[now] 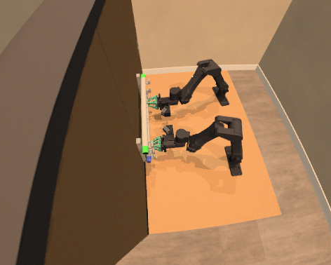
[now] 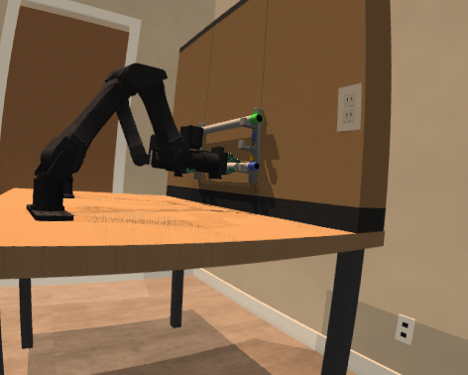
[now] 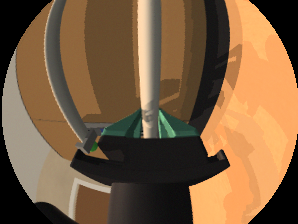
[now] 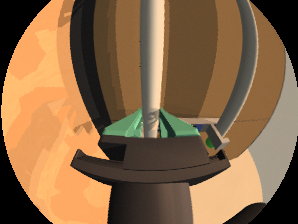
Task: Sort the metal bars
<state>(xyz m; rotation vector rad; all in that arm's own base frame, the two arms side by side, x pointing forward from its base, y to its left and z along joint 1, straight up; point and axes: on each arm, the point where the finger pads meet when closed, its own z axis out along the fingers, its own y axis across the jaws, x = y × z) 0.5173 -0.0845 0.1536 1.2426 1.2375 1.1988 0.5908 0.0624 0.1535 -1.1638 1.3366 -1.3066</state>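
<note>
My left gripper is now 14 cm to the left of the blue-ended bar and 2 cm short of it. Round my left hand: wall socket 69 cm to the right, 15 cm above, 12 cm ahead; brown wall panel 27 cm above, 14 cm to the right, 12 cm ahead; green-ended bar 15 cm above, 14 cm to the right, 2 cm ahead.
The blue-ended bar is 1 cm behind my right hand and 15 cm to the left of it. The rest, counted from my right hand: wall socket 8 cm ahead, 40 cm to the right, 15 cm above; brown wall panel 9 cm ahead, 16 cm to the left, 27 cm above; green-ended bar 1 cm behind, 16 cm to the left, 15 cm above.
</note>
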